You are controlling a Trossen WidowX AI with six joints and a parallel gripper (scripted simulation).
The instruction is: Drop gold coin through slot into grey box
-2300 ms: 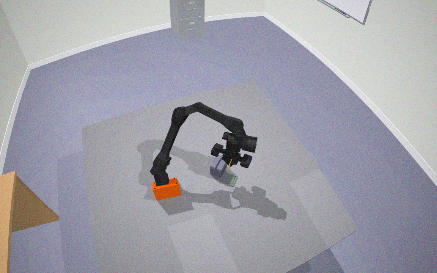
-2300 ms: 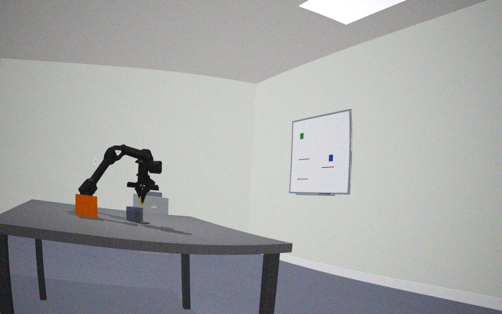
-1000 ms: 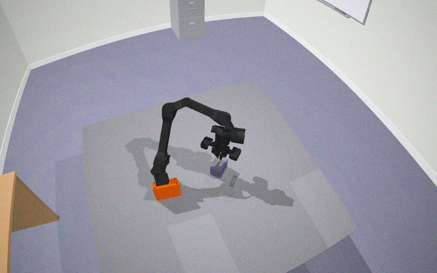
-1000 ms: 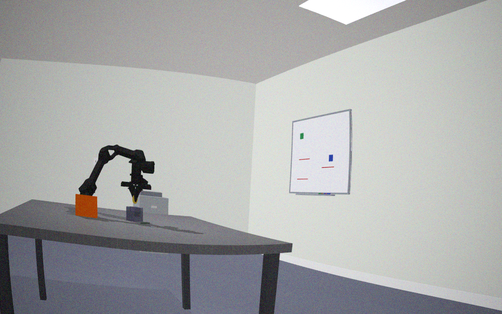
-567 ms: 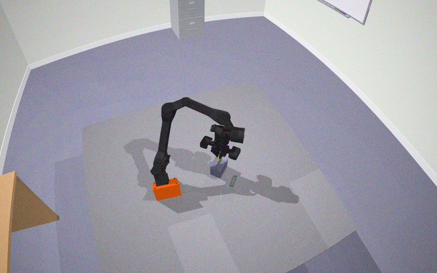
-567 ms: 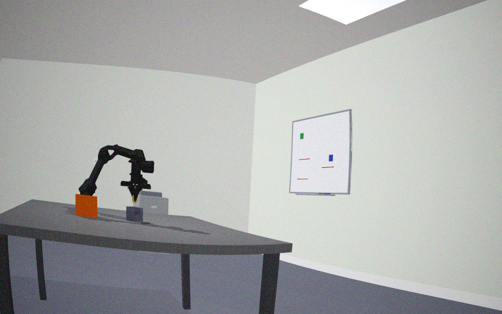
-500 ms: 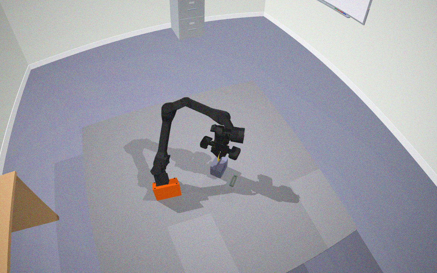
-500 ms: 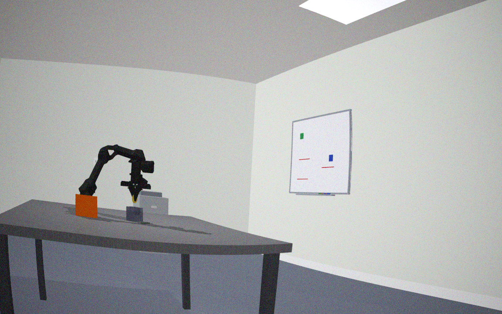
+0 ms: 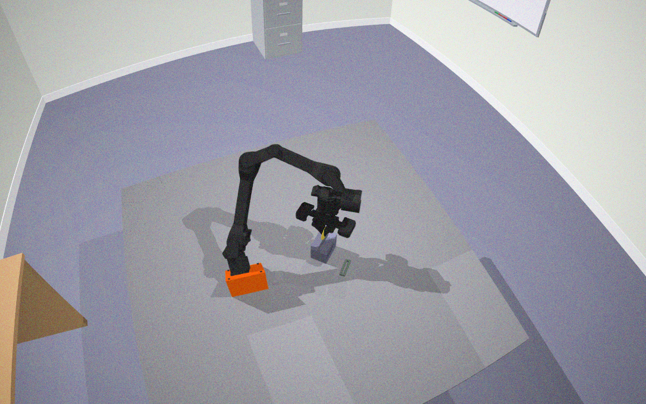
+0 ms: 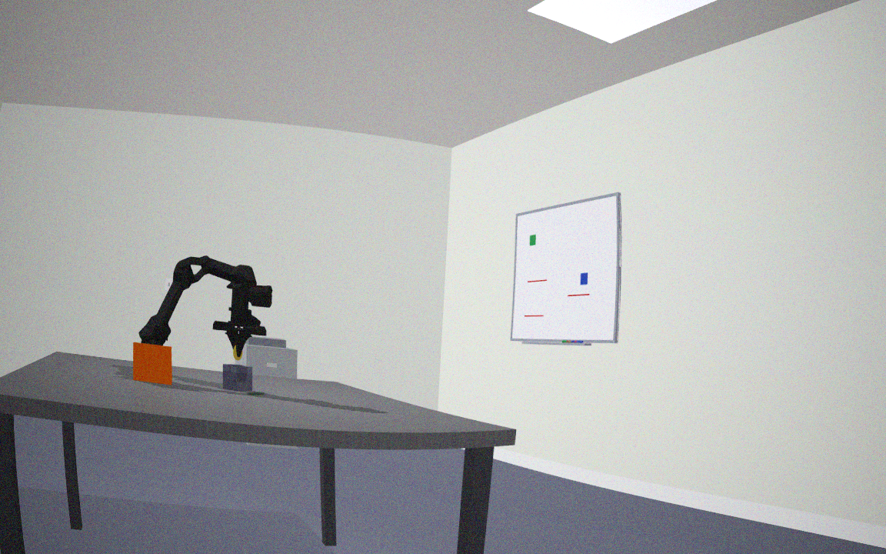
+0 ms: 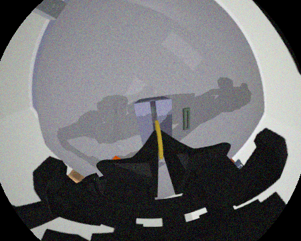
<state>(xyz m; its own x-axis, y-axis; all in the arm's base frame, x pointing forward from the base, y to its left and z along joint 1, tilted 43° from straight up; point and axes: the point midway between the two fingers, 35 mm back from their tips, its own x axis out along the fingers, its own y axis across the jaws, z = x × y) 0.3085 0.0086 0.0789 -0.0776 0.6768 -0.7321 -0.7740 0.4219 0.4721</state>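
The gold coin is 10 mm above my gripper tip.
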